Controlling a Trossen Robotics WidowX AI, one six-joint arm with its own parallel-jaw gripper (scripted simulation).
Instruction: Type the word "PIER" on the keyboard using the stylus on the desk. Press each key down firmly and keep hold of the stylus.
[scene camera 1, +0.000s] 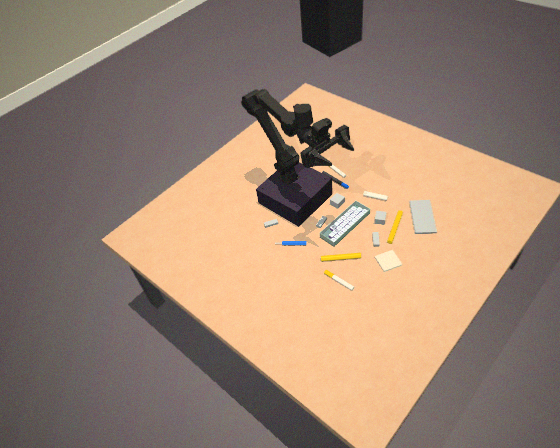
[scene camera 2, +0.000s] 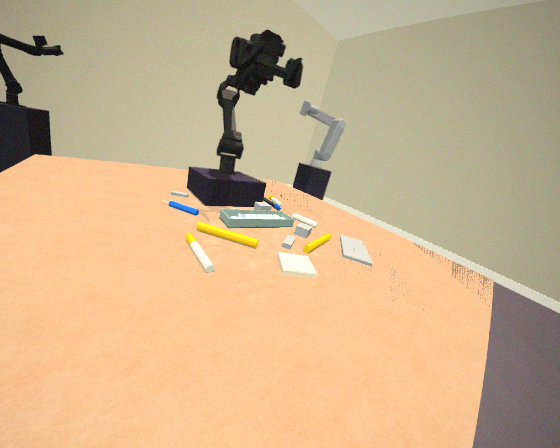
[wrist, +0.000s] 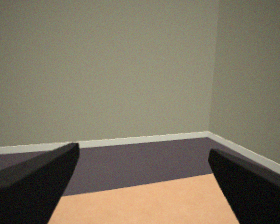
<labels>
gripper: scene camera 1; scene camera 2; wrist 145, 152
same spot on gripper: (scene camera 2: 248, 52) = (scene camera 1: 315, 157)
</labels>
